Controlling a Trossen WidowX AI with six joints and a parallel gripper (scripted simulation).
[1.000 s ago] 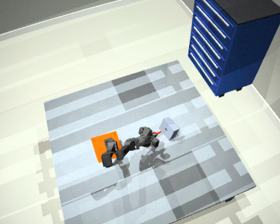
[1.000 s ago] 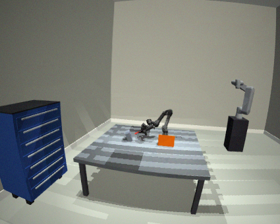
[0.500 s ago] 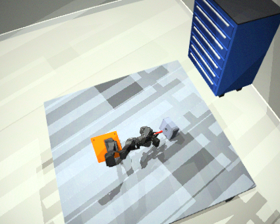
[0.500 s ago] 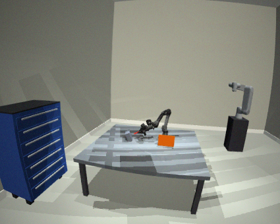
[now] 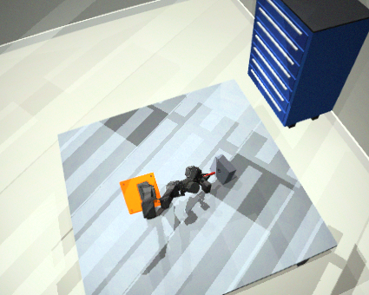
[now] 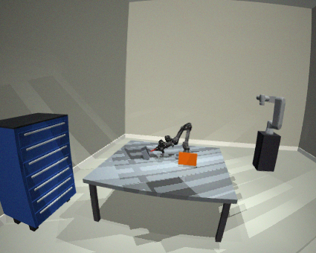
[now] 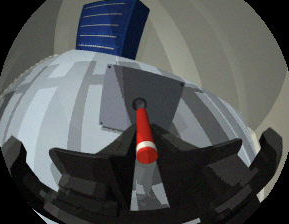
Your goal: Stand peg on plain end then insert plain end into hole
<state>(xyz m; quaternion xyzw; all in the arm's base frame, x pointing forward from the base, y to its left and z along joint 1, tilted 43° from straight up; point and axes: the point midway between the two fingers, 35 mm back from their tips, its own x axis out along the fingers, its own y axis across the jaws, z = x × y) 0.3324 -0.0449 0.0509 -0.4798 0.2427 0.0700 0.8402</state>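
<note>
Right now my gripper tip is 90 mm short of the panel, 30 mm to the right of it and 40 mm above it. Round my gripper tip: peg: 10 mm behind, 10 mm above.
</note>
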